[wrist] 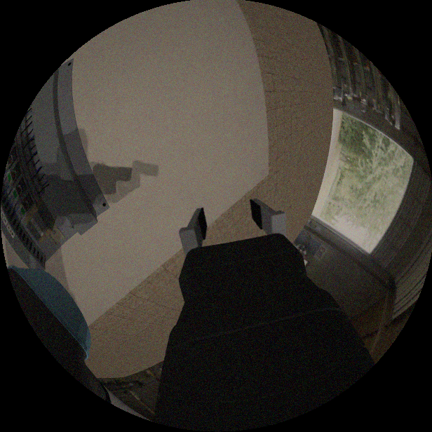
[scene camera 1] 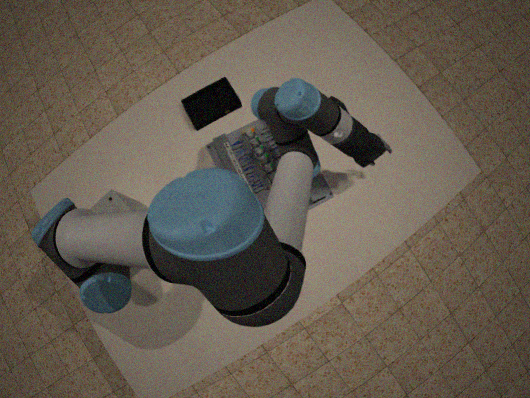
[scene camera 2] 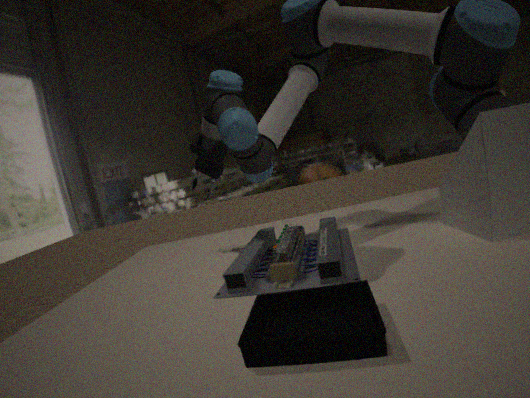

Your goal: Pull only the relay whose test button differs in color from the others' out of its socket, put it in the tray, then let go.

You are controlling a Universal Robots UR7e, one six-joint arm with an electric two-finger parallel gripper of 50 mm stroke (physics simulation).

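Frame: origin at the arm's base, x ahead, y left, z up, level; millimetres.
Seen in the pictures: gripper, fingertip midpoint: (scene camera 1: 381, 155) (scene camera 2: 201, 191); arm's base, origin of the base link: (scene camera 2: 506, 143).
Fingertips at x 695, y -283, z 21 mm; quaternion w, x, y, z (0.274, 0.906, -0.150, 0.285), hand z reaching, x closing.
Note:
Offsets run from my fingertips to a thing's middle. "spot": to the spot under its first point.
My gripper (wrist: 227, 212) (scene camera 1: 382, 157) is open and empty. It hangs high, off to the right of the relay panel in scene camera 1. The relays stand in a row on the grey panel (scene camera 1: 320, 196) (scene camera 2: 354, 250) (wrist: 65, 95). One relay {dy +300, dx -191, dz -136 mm} (scene camera 1: 253, 131) near the tray end shows an orange button; the others visible {dy +243, dx -205, dz -136 mm} (scene camera 1: 260, 149) show green. In scene camera 2 a small orange spot shows on the row. The arm hides part of the row in scene camera 1. The black tray {spot: dy +485, dx -216, dz -181 mm} (scene camera 1: 210, 104) (scene camera 2: 315, 325) stands beside the panel's end; its inside is too dark to make out.
Grey wiring ducts {dy +214, dx -300, dz -160 mm} (scene camera 2: 330, 250) {dy +175, dx -131, dz -160 mm} (scene camera 2: 250, 262) run along both sides of the relay row, with blue wires between. The arm reaches over the panel in scene camera 1. A pale block (scene camera 2: 485, 175) stands at the right in scene camera 2. The pale table top's edge (scene camera 1: 481, 171) lies beyond the gripper.

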